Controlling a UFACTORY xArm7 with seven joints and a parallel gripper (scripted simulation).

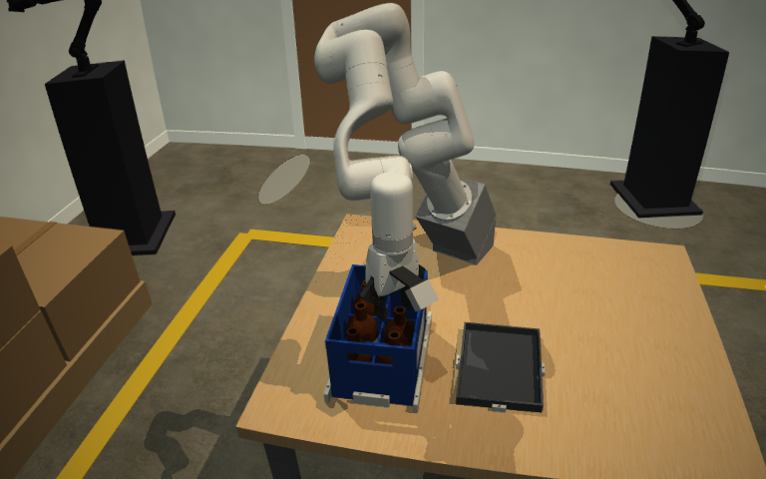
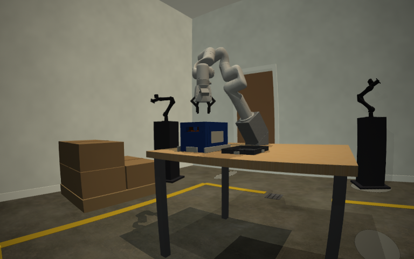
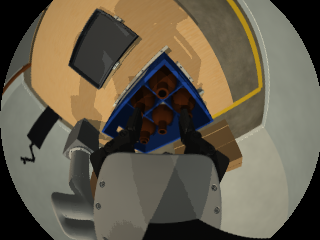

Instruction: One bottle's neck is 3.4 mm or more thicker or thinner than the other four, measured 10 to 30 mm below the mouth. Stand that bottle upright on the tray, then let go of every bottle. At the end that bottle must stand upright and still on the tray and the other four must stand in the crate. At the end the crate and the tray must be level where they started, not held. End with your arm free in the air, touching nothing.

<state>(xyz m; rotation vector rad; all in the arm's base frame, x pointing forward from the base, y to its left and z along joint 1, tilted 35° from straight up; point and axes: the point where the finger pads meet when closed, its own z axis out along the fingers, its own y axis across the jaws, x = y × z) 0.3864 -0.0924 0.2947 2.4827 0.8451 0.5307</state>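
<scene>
My hand is 160 mm above the blue crate, 90 mm past it and 20 mm to the left of it. From my hand the other things lie so: brown bottle 180 mm behind, 160 mm below, 50 mm to the right; glass bottle 160 mm below, 100 mm behind, 70 mm to the right; dark tray 250 mm to the left, 230 mm below, 30 mm behind.
</scene>
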